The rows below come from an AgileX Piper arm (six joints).
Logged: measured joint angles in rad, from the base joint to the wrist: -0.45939, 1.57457, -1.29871, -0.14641, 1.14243, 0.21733; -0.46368, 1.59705, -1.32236, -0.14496, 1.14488, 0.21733; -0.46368, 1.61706, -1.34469, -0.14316, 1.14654, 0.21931; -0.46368, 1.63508, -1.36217, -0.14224, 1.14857, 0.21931; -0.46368, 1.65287, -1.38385, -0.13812, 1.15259, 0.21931; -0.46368, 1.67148, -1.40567, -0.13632, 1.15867, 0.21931; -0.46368, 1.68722, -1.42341, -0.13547, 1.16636, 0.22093; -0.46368, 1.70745, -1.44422, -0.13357, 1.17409, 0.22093; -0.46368, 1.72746, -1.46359, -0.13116, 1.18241, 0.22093; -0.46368, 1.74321, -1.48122, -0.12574, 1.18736, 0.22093; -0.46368, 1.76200, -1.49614, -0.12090, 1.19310, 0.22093; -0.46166, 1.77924, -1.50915, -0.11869, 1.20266, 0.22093; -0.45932, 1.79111, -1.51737, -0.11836, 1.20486, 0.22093; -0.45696, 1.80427, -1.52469, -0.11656, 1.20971, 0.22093; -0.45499, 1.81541, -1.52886, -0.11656, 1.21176, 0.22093
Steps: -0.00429, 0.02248, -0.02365, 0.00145, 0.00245, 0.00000; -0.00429, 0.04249, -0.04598, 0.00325, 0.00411, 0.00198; -0.00429, 0.06051, -0.06346, 0.00417, 0.00614, 0.00198; -0.00429, 0.07830, -0.08514, 0.00829, 0.01016, 0.00198; -0.00429, 0.09691, -0.10696, 0.01009, 0.01624, 0.00198; -0.00429, 0.11265, -0.12470, 0.01094, 0.02393, 0.00360; -0.00429, 0.13288, -0.14551, 0.01284, 0.03166, 0.00360; -0.00429, 0.15289, -0.16488, 0.01525, 0.03998, 0.00360; -0.00429, 0.16864, -0.18251, 0.02067, 0.04493, 0.00360; -0.00429, 0.18743, -0.19743, 0.02551, 0.05067, 0.00360; -0.00227, 0.20467, -0.21044, 0.02772, 0.06023, 0.00360; 0.00007, 0.21654, -0.21866, 0.02805, 0.06243, 0.00360; 0.00243, 0.22970, -0.22598, 0.02985, 0.06728, 0.00360; 0.00440, 0.24084, -0.23015, 0.02985, 0.06933, 0.00360
